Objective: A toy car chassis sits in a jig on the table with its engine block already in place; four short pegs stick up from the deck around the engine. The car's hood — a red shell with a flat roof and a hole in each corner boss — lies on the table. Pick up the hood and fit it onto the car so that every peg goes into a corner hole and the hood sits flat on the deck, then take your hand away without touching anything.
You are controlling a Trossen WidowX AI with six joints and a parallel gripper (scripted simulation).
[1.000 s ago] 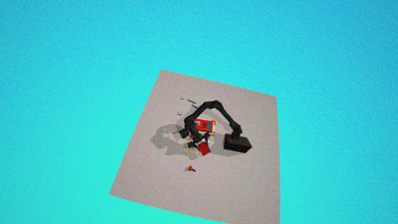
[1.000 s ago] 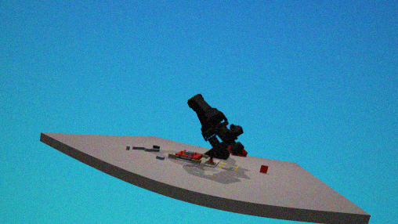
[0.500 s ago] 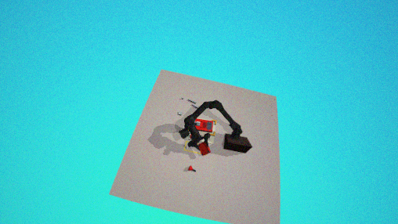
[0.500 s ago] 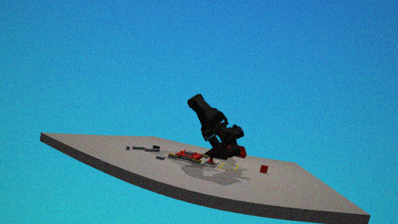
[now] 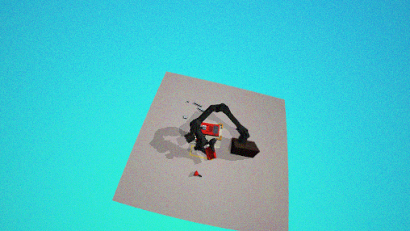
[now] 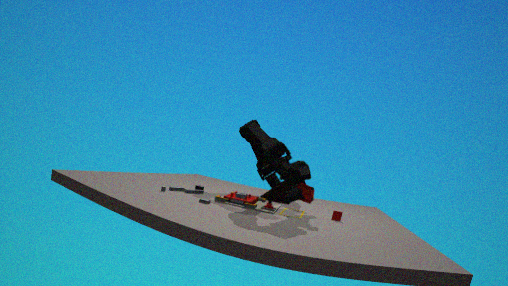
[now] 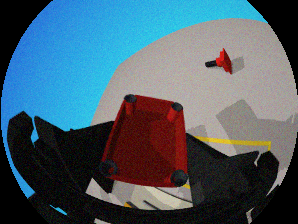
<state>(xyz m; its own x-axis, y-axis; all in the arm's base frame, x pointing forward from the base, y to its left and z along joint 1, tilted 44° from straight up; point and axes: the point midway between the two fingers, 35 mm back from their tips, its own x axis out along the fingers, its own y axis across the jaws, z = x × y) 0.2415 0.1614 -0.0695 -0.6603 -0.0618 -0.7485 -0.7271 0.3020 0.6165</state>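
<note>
The red hood lies 10 mm to the right of my gripper tip. From my gripper tip the other things lie so: white jig: 80 mm ahead, 210 mm to the right, 70 mm below.
</note>
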